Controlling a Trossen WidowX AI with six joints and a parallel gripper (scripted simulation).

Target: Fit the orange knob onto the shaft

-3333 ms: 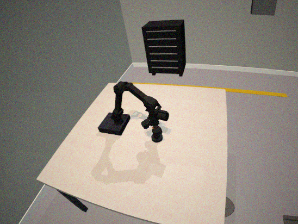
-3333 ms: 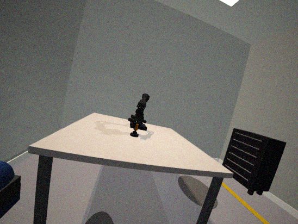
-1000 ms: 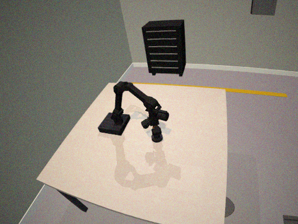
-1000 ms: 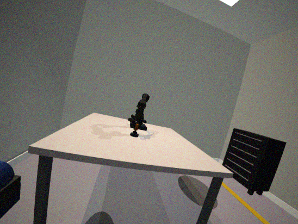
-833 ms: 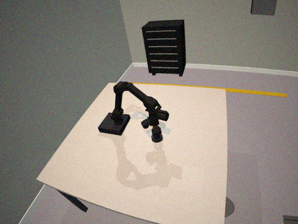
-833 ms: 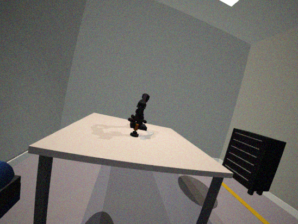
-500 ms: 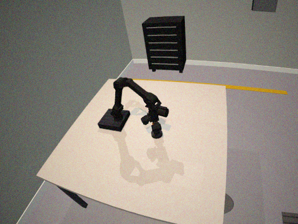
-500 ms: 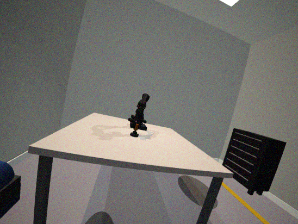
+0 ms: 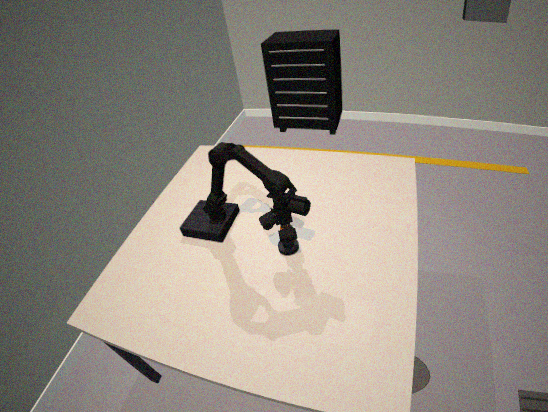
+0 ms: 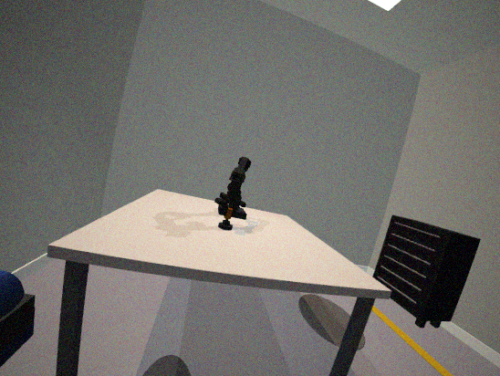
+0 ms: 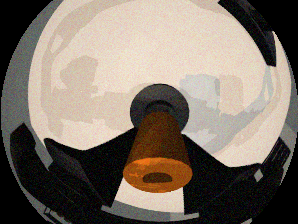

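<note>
Now: gripper tip 20 mm below the orange knob. From my gripper tip the other things lie so: round pedestal: 40 mm below.
</note>
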